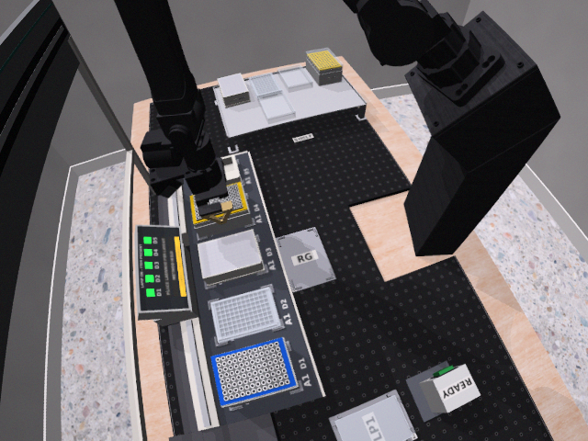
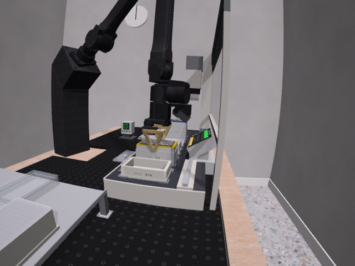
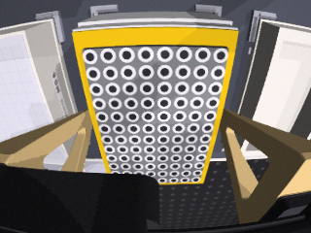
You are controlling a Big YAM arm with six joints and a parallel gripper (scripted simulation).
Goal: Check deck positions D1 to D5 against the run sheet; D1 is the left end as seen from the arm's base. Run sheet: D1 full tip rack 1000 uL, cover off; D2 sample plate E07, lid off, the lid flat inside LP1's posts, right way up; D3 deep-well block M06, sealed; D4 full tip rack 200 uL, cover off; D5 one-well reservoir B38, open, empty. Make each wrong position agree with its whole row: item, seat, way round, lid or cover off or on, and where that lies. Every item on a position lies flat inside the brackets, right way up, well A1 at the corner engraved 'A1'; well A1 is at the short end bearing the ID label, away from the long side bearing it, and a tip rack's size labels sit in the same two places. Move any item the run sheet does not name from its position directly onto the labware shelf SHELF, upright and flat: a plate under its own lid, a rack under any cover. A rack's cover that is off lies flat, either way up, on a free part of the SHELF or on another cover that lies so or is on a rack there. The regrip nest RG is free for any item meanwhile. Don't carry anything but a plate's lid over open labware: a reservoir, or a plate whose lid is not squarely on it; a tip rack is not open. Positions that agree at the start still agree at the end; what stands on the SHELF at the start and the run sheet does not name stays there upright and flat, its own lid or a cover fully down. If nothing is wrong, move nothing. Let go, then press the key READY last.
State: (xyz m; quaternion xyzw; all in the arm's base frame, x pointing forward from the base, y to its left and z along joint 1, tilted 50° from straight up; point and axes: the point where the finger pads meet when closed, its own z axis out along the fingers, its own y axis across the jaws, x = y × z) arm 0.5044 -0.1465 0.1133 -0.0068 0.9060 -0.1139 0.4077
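Now: hand 10 mm past the yellow-rimmed tip rack, 10 mm to the left of it and 10 mm above it. Also, from my hand: one-well reservoir: 10 mm behind, 120 mm to the right, 40 mm below; then regrip nest: 140 mm behind, 160 mm to the left, 100 mm below; then clear well plate: 30 mm ahead, 250 mm to the left, 50 mm below.
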